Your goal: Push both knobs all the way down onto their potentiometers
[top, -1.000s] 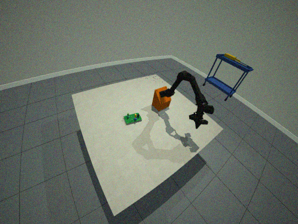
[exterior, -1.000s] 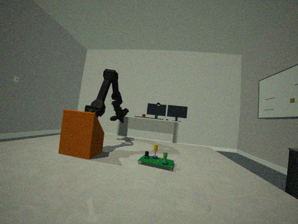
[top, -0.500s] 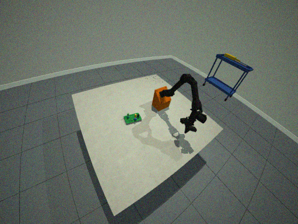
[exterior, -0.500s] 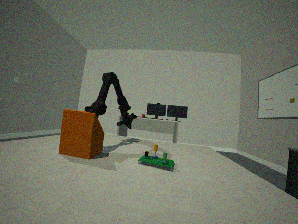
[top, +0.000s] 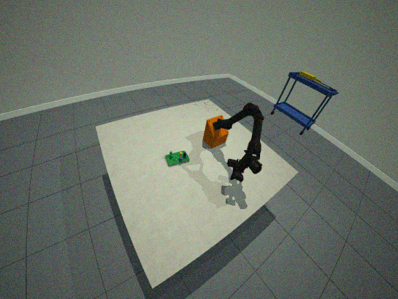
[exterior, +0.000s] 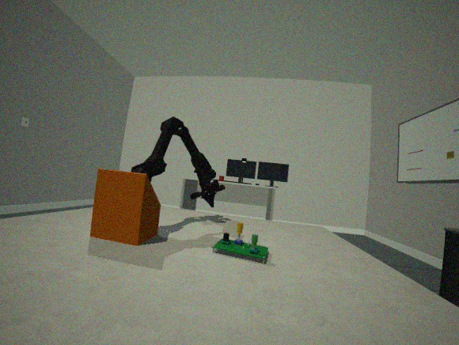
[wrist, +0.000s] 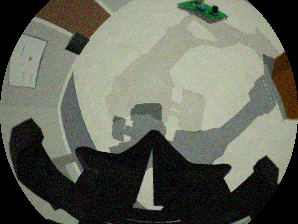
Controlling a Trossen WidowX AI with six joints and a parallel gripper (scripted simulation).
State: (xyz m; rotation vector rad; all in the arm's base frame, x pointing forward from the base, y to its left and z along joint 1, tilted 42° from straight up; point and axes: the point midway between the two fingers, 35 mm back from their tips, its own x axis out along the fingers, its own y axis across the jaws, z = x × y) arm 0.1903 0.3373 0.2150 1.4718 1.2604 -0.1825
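Now: gripper tip 15 cm short of the yellow knob and 35 cm to the left of it. Round my gripper tip: green knob 20 cm ahead, 41 cm to the right, 2 cm below.
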